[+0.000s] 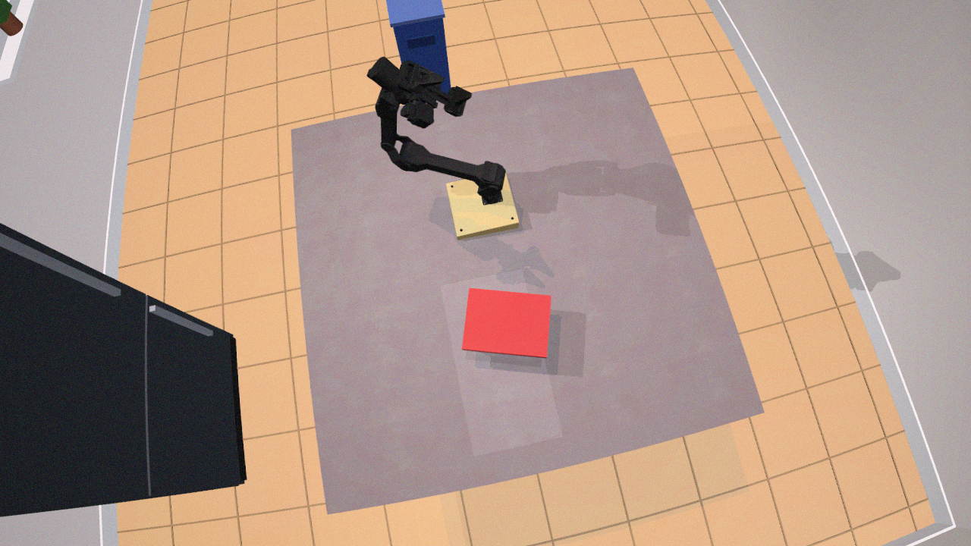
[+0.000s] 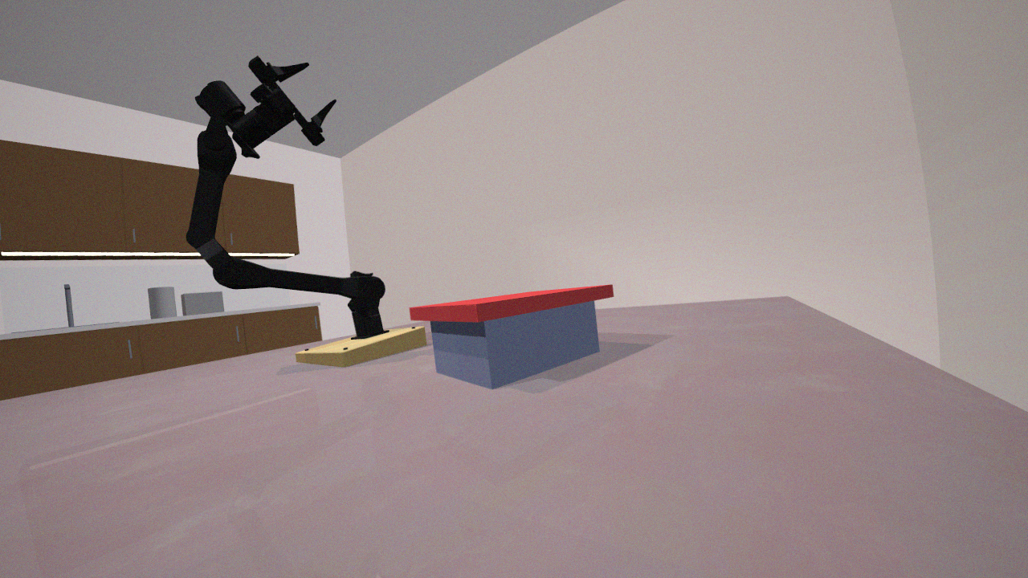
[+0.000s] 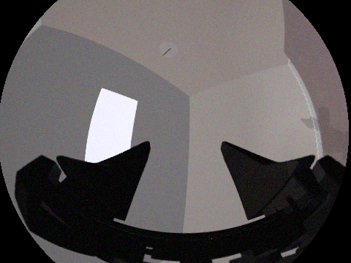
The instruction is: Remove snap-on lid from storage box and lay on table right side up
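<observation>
The red lid lies 40 cm ahead of my gripper tip, 4 cm to the left of it and 50 cm below it. Also, from my gripper tip: storage box: 40 cm ahead, 4 cm to the left, 55 cm below.
</observation>
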